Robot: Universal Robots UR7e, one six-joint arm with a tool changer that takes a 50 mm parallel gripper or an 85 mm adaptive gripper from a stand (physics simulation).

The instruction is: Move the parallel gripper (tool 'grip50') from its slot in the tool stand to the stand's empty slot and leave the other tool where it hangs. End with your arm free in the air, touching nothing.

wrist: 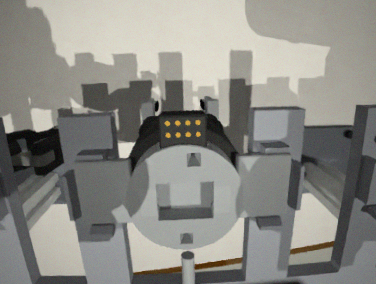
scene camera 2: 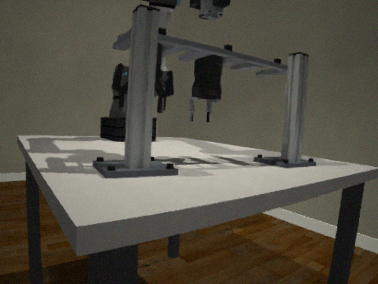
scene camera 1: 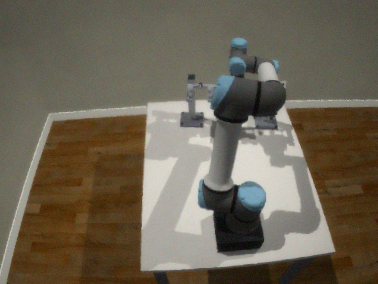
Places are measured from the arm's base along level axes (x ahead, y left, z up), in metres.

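Pixels of known places: end effector, tool point: (scene camera 2: 211, 14); arm's base, origin of the base link: (scene camera 2: 125, 117) (scene camera 1: 242, 219).
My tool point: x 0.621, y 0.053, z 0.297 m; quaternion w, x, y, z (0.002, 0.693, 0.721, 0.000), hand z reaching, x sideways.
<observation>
Ahead of a thing's pixels: the offset from my tool point to its top centre. "pt": to the spot under its first point. Level surfaces: height alone.
The parallel gripper (scene camera 2: 200, 119) (wrist: 180, 106) hangs upright in the middle slot of the tool stand (scene camera 1: 191, 105) (scene camera 2: 141, 90) (wrist: 102, 195); its fingers are apart with nothing between them. Its pale round top plate {pt 0.018 m ahead, 0.000 m left, 0.101 m down} (wrist: 185, 230) lies bare between two fork arms in the wrist view. The arm's bare tool changer end {pt 0.006 m ahead, 0.013 m right, 0.007 m down} (scene camera 2: 211, 15) is above the rail, apart from the gripper. The adaptive gripper (scene camera 2: 162, 90) (wrist: 47, 147) hangs in the neighbouring slot, at the left in both views. The empty slot's prong (scene camera 2: 272, 72) (wrist: 357, 175) is on the other side. The arm hides the hanging parallel gripper in scene camera 1.
The stand's right post {pt 0.123 m ahead, 0.215 m left, 0.238 m down} (scene camera 2: 295, 107) and the rail (scene camera 2: 250, 59) flank the tools. The stand is bolted near the far edge of the white table {0.401 m down} (scene camera 1: 165, 240) (scene camera 2: 150, 200). The arm's base (scene camera 1: 239, 239) (scene camera 2: 112, 130) is near the opposite edge. A short metal pin {pt 0.048 m ahead, 0.001 m left, 0.106 m down} (wrist: 187, 267) stands at the bottom of the wrist view.
</observation>
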